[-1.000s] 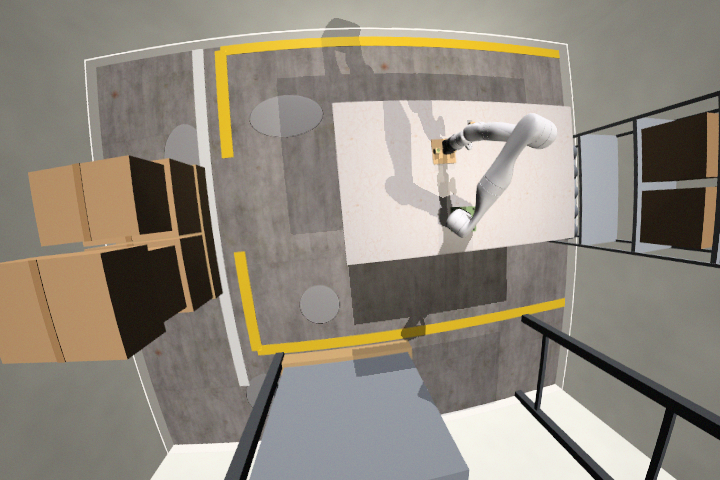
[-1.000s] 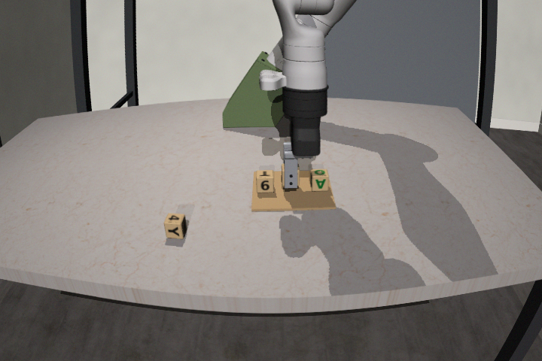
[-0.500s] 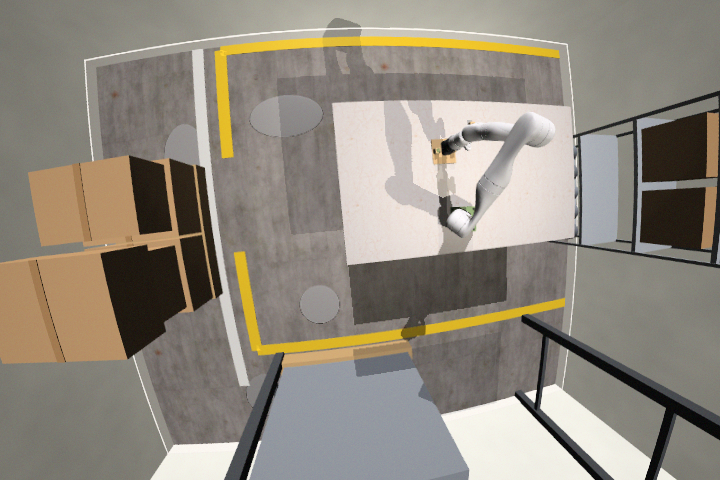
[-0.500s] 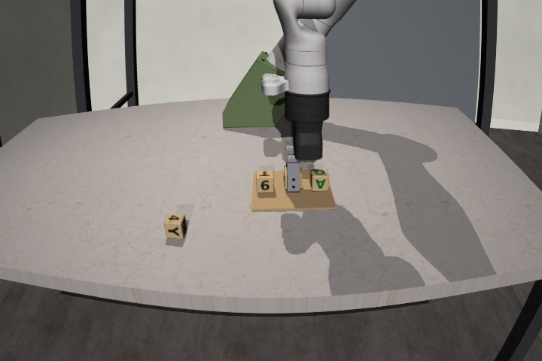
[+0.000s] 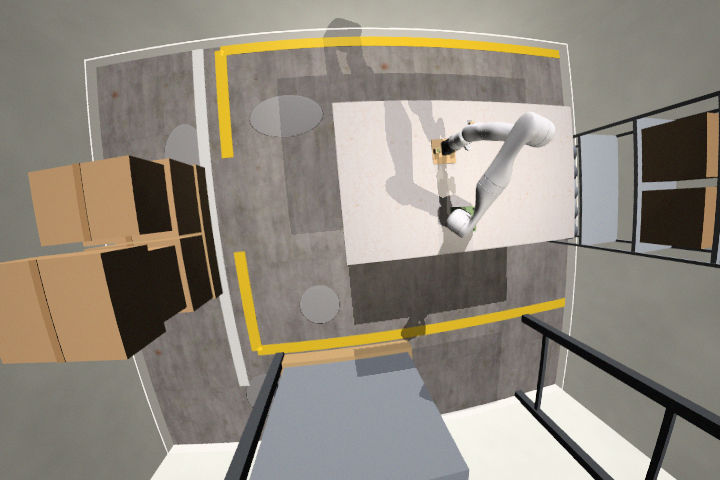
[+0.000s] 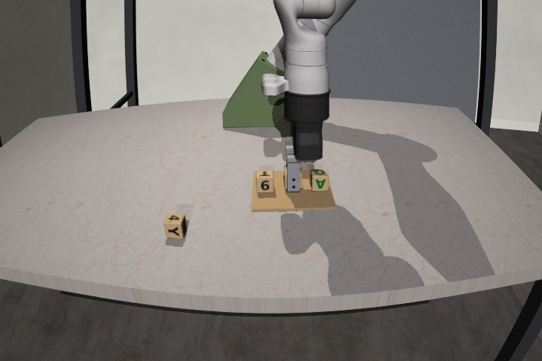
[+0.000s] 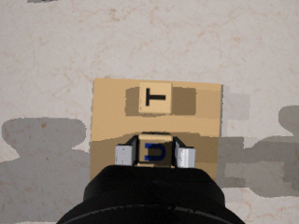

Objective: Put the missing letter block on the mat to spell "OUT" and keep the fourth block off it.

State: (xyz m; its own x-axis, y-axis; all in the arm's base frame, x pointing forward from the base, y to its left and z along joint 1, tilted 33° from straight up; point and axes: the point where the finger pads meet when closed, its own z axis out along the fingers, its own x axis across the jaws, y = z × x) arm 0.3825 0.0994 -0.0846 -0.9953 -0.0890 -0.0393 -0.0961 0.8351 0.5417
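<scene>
My hand is 2 cm above the tan mat.
</scene>
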